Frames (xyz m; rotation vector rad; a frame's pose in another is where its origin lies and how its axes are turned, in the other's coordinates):
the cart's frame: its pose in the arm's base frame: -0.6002 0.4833 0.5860 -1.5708 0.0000 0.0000
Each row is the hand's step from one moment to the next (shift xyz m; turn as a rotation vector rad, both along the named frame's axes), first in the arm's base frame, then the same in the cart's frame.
Working: the arm's base frame: its pose in the cart's frame: 0.6002 0.5860 -0.4833 1.5708 0.0000 0.0000

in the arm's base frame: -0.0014 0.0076 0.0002 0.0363 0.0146 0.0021
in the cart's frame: -0.0014 -0.0002 0.0076 0.0363 -0.0021 0.0146
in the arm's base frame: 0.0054 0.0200 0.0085 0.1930 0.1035 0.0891
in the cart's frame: 0.0054 -0.0085 0.0200 0.1930 -0.0891 0.1035
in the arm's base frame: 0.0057 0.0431 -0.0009 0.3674 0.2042 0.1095
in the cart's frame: 0.0057 0.0009 0.0431 0.3674 -0.1095 0.2042
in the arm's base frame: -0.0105 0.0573 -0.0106 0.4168 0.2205 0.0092
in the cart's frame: -0.0105 0.0106 0.0573 0.4168 -0.0092 0.2205
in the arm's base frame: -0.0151 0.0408 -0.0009 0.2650 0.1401 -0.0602
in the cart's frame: -0.0151 0.0009 0.0408 0.2650 0.0602 0.1401
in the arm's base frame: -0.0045 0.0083 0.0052 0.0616 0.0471 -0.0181
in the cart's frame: -0.0045 -0.0052 0.0083 0.0616 0.0181 0.0471
